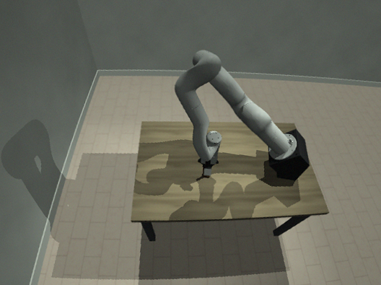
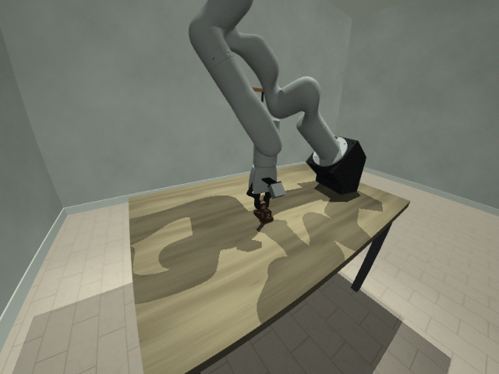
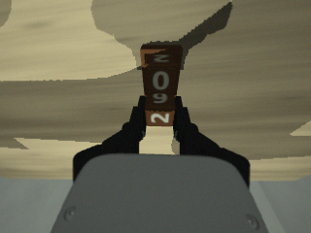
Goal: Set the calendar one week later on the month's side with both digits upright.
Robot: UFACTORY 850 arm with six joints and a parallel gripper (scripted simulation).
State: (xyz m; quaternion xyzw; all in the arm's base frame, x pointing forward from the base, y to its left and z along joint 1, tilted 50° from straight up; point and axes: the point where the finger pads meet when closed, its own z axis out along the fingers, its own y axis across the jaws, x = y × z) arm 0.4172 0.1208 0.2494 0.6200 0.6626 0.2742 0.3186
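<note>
My gripper is now 50 mm above the brown tray and 20 mm to the right of it. Round my hand: brown digit cube 30 mm to the left, 30 mm below.
</note>
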